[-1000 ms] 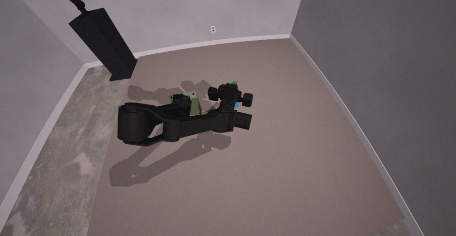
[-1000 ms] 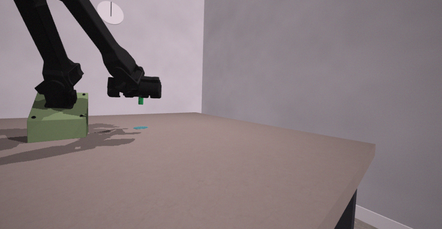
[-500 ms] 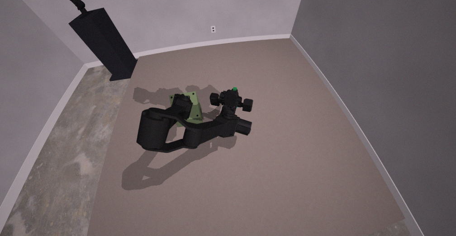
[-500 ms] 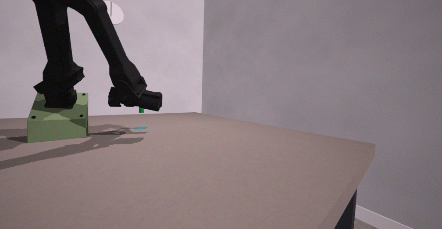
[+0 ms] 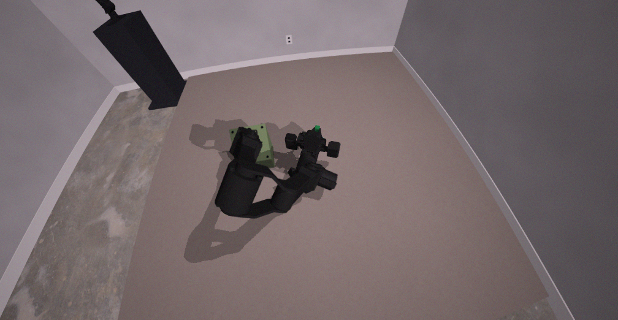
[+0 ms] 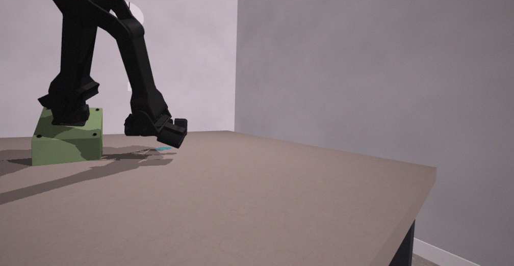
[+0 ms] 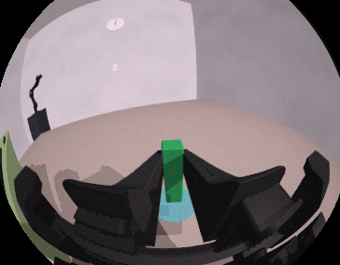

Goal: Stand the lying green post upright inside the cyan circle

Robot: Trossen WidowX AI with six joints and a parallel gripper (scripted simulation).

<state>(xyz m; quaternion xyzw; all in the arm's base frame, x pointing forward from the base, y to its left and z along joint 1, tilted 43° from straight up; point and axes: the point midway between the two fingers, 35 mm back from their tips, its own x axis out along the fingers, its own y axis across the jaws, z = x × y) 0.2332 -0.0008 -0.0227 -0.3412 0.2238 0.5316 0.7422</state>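
Right now the cyan circle is 8 cm below my hand, 3 cm to the left of it and 1 cm ahead of it. Also, from my hand: green post (3 cm to the left, 2 cm below, 1 cm ahead).
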